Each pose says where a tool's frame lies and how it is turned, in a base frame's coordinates. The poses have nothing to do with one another.
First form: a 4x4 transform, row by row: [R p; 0 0 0 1], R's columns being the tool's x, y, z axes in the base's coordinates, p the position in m. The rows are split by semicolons.
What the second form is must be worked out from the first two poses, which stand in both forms.
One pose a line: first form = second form
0.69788, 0.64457, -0.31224, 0.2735; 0.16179, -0.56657, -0.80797, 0.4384; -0.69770, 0.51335, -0.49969, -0.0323; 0, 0, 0, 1 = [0.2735, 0.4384, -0.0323, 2.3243, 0.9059, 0.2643, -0.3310]
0.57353, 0.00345, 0.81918, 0.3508; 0.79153, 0.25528, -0.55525, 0.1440; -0.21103, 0.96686, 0.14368, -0.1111; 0, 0, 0, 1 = [0.3508, 0.1440, -0.1111, 1.5846, 0.7611, 0.5152, 0.3941]
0.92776, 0.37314, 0.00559, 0.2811; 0.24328, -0.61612, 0.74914, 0.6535; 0.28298, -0.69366, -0.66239, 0.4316; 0, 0, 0, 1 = [0.2811, 0.6535, 0.4316, 2.3123, -0.9782, -0.1881, -0.0880]
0.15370, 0.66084, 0.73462, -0.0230; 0.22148, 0.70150, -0.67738, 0.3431; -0.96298, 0.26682, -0.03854, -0.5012; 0, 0, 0, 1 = [-0.0230, 0.3431, -0.5012, 1.6626, 0.4741, 0.8524, -0.2206]
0.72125, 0.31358, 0.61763, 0.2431; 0.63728, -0.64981, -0.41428, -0.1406; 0.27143, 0.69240, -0.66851, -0.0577; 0, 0, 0, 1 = [0.2431, -0.1406, -0.0577, 2.4957, 0.9192, 0.2876, 0.2689]
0.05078, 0.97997, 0.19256, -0.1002; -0.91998, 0.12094, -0.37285, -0.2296; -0.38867, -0.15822, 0.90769, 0.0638; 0, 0, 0, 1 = [-0.1002, -0.2296, 0.0638, 1.5311, 0.1074, 0.2908, -0.9507]
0.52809, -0.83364, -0.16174, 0.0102; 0.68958, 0.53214, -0.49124, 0.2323; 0.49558, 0.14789, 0.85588, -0.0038; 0, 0, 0, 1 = [0.0102, 0.2323, -0.0038, 1.0950, 0.3595, -0.3697, 0.8568]
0.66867, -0.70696, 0.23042, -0.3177; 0.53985, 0.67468, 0.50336, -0.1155; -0.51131, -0.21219, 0.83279, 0.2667; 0, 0, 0, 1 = [-0.3177, -0.1155, 0.2667, 0.9421, -0.4423, 0.4585, 0.7708]
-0.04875, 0.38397, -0.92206, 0.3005; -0.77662, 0.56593, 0.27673, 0.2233; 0.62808, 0.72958, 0.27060, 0.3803; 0, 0, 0, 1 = [0.3005, 0.2233, 0.3803, 1.6771, 0.2277, -0.7795, -0.5836]
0.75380, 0.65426, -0.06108, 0.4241; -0.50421, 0.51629, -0.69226, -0.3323; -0.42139, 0.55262, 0.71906, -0.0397; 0, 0, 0, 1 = [0.4241, -0.3323, -0.0397, 1.0535, 0.7162, 0.2073, -0.6664]
